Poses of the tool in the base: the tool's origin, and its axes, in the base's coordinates. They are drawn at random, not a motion.
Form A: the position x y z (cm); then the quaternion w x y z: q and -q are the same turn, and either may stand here.
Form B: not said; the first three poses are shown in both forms.
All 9 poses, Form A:
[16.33 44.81 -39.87 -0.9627 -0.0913 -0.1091 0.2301]
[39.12 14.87 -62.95 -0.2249 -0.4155 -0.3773 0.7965]
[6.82 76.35 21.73 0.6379 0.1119 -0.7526 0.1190]
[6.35 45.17 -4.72 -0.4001 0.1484 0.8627 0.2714]
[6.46 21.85 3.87 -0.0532 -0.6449 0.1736 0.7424]
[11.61 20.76 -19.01 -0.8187 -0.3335 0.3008 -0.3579]
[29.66 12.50 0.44 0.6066 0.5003 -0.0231 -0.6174]
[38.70 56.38 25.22 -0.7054 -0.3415 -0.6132 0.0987]
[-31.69 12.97 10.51 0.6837 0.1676 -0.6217 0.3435]
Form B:
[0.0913 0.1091 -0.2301 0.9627 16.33 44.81 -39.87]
[0.4155 0.3773 -0.7965 0.2249 39.12 14.87 -62.95]
[0.1119 -0.7526 0.1190 0.6379 6.82 76.35 21.73]
[-0.1484 -0.8627 -0.2714 0.4001 6.35 45.17 -4.72]
[0.6449 -0.1736 -0.7424 0.0532 6.46 21.85 3.87]
[0.3335 -0.3008 0.3579 0.8187 11.61 20.76 -19.01]
[0.5003 -0.0231 -0.6174 0.6066 29.66 12.50 0.44]
[0.3415 0.6132 -0.0987 0.7054 38.70 56.38 25.22]
[0.1676 -0.6217 0.3435 0.6837 -31.69 12.97 10.51]

